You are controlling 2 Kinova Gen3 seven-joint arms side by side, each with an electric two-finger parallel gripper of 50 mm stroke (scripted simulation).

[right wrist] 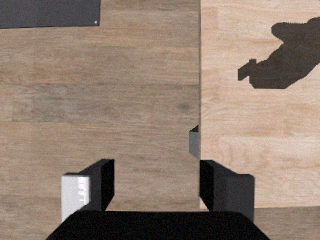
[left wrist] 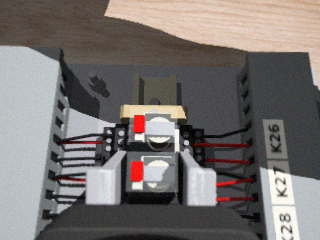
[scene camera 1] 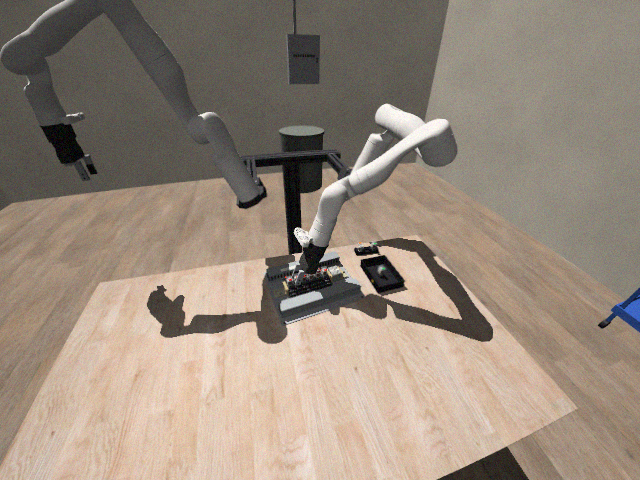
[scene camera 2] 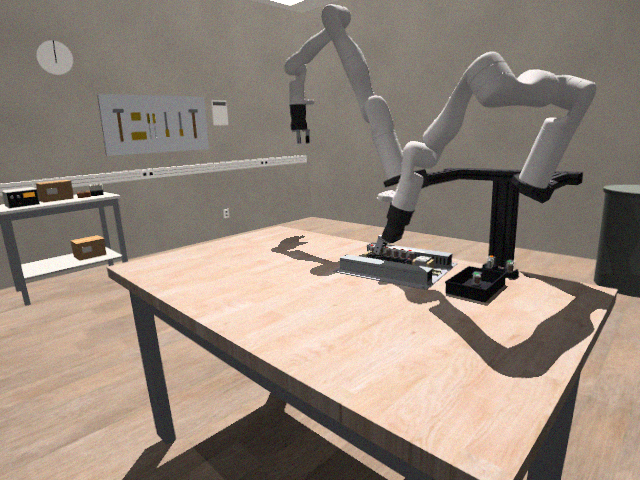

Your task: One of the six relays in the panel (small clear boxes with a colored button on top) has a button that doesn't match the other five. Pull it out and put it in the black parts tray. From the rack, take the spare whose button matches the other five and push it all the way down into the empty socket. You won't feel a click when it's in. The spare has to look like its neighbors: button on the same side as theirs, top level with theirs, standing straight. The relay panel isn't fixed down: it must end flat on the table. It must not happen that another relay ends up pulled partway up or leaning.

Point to a black parts tray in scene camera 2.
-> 452,286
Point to a relay panel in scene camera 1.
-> At 313,298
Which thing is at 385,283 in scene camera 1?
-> A black parts tray.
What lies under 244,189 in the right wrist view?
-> My right gripper.
